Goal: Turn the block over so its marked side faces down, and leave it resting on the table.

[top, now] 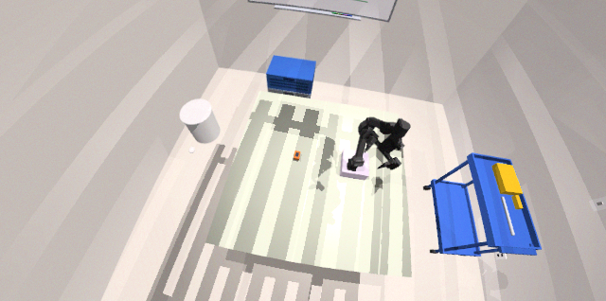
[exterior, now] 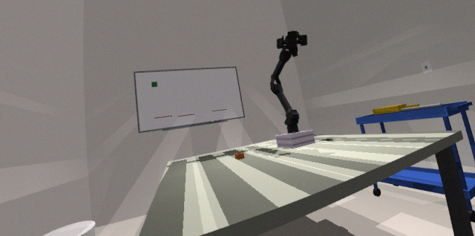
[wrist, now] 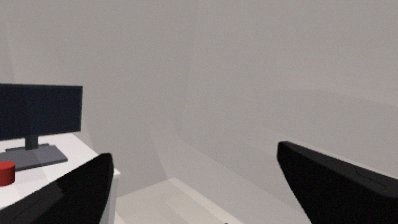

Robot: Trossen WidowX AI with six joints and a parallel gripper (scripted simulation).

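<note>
Right now my gripper tip is 35 cm short of the orange block, 29 cm to the left of it and 65 cm above it.
</note>
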